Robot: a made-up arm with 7 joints.
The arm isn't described. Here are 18 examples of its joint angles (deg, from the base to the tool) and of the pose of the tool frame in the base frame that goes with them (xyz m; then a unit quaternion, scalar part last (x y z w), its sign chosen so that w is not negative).
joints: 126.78 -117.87 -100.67 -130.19 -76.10 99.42 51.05
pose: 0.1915 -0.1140 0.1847 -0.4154 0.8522 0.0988 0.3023
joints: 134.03 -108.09 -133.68 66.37 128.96 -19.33 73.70
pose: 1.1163 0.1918 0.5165 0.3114 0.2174 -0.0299 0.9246
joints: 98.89 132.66 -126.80 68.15 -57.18 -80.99 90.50
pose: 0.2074 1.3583 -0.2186 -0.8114 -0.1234 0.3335 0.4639
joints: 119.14 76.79 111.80 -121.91 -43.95 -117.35 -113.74
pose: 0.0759 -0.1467 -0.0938 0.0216 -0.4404 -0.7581 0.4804
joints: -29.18 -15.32 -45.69 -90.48 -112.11 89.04 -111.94
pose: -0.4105 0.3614 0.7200 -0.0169 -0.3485 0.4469 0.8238
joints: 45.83 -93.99 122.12 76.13 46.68 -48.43 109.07
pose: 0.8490 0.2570 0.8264 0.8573 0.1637 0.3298 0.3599
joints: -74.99 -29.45 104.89 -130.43 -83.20 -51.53 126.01
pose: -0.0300 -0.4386 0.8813 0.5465 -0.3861 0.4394 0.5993
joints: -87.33 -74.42 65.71 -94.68 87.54 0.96 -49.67
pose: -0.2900 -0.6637 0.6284 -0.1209 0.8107 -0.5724 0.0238
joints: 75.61 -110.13 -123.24 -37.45 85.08 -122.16 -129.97
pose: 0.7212 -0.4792 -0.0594 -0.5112 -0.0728 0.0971 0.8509
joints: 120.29 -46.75 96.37 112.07 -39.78 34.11 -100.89
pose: 0.4650 -0.3338 -0.1652 -0.4461 0.4751 -0.4077 0.6396
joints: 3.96 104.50 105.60 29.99 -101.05 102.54 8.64
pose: -0.5023 0.1572 0.7466 -0.0131 0.2834 0.9021 0.3251
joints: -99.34 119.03 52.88 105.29 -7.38 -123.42 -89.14
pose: -0.4410 -0.5003 0.6865 0.6902 0.4938 0.4825 0.2168
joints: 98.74 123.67 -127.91 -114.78 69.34 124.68 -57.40
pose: 0.3171 0.9967 0.4573 0.0831 -0.1406 0.9855 0.0459
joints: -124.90 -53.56 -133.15 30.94 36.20 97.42 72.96
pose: -0.3589 0.2915 0.2894 0.6170 -0.7678 -0.0674 0.1588
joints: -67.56 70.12 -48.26 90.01 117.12 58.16 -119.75
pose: -0.8008 -0.6966 1.0322 -0.4063 -0.8432 -0.0275 0.3510
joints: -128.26 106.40 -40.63 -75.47 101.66 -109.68 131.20
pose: 0.2446 -1.0681 0.4170 -0.3448 -0.5074 -0.7836 0.0986
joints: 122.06 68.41 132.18 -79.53 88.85 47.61 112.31
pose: 0.3643 0.2461 0.2328 0.8567 -0.0539 -0.2322 0.4574
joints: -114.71 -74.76 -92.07 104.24 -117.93 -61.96 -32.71
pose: 0.5790 0.2905 0.2126 0.7612 -0.3601 0.0819 0.5331
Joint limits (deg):
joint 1: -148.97..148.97
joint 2: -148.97..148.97
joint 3: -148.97..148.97
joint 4: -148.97..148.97
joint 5: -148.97..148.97
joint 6: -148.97..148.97
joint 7: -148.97..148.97
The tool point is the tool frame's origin. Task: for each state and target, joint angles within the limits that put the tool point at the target. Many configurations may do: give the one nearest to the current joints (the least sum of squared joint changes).
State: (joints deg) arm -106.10 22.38 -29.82 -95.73 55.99 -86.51 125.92
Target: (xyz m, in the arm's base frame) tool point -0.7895 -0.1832 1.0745
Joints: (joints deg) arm -71.23 -13.82 -38.73 -93.61 50.38 -97.25 124.37
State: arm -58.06 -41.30 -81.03 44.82 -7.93 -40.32 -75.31
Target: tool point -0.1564 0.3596 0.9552
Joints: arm -87.49 -40.60 -58.74 29.72 -11.08 -39.05 -73.84
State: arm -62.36 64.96 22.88 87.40 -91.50 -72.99 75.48
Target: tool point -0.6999 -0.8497 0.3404
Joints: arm -97.41 91.18 13.89 101.71 -105.17 -69.17 74.49
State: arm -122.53 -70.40 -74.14 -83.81 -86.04 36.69 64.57
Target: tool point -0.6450 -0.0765 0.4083
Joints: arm -110.09 -59.18 -92.00 -106.25 -119.86 28.66 68.07
